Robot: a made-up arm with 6 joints. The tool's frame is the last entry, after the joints. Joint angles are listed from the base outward. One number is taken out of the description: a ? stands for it. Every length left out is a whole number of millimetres.
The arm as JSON. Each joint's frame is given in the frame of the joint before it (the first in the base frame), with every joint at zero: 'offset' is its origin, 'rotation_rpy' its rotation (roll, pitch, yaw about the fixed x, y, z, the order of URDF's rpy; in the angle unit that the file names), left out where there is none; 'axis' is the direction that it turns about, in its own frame. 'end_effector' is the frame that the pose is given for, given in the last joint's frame.
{
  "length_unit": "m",
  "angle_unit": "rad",
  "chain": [
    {
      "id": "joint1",
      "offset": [
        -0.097,
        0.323,
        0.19
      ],
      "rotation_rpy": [
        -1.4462,
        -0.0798,
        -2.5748
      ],
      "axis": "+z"
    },
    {
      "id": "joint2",
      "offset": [
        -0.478,
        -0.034,
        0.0
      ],
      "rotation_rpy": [
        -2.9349,
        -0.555,
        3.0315
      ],
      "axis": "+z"
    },
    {
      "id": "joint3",
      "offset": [
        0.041,
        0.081,
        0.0
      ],
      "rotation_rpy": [
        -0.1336,
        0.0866,
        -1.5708
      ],
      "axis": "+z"
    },
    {
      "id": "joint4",
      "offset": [
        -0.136,
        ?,
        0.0
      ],
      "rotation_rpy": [
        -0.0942,
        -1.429,
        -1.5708
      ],
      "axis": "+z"
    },
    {
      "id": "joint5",
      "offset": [
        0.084,
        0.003,
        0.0
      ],
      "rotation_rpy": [
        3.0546,
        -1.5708,
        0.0
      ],
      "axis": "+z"
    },
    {
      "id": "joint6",
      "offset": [
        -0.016,
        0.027,
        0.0
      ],
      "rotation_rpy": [
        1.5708,
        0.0,
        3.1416
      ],
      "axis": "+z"
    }
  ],
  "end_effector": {
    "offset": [
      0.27,
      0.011,
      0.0
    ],
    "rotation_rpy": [
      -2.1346,
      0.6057,
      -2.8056
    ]
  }
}
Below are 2 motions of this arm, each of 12 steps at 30 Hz.
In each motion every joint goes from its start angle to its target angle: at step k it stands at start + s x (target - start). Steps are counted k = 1, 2, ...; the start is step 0. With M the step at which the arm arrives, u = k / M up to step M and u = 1 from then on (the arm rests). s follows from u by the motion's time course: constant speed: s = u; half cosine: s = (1 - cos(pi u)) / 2; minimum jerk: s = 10 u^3 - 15 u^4 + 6 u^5.
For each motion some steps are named. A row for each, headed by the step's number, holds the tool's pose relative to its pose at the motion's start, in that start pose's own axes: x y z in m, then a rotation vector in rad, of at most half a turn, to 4 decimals.
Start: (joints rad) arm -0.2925 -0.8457 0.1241 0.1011 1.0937 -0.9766
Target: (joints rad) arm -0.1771 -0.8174 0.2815 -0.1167 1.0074 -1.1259
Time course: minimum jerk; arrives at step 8
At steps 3, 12:
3: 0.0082 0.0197 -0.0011 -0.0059 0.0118 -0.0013
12: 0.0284 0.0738 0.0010 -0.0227 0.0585 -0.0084

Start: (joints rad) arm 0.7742 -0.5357 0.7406 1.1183 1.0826 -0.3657
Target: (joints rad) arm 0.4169 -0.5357 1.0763 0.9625 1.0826 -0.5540
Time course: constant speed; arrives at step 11
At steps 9, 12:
9: 0.0247 0.0530 -0.0108 0.1504 -0.2748 -0.3421
12: 0.0367 0.0634 -0.0092 0.1901 -0.3382 -0.4135

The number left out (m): -0.231
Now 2 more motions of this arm.
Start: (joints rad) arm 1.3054 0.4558 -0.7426 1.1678 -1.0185 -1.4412
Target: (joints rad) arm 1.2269 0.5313 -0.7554 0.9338 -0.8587 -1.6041
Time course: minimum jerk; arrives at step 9
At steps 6, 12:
6: 0.0494 0.0119 0.0690 0.2265 0.2718 -0.1269
12: 0.0643 0.0119 0.0837 0.2900 0.3384 -0.1648

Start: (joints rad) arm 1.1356 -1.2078 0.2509 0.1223 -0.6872 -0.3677
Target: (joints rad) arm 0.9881 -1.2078 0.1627 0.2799 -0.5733 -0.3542
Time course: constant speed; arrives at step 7
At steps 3, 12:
3: -0.0148 0.0301 0.0297 0.0256 0.0046 -0.0763
12: -0.0296 0.0697 0.0732 0.0619 0.0130 -0.1791

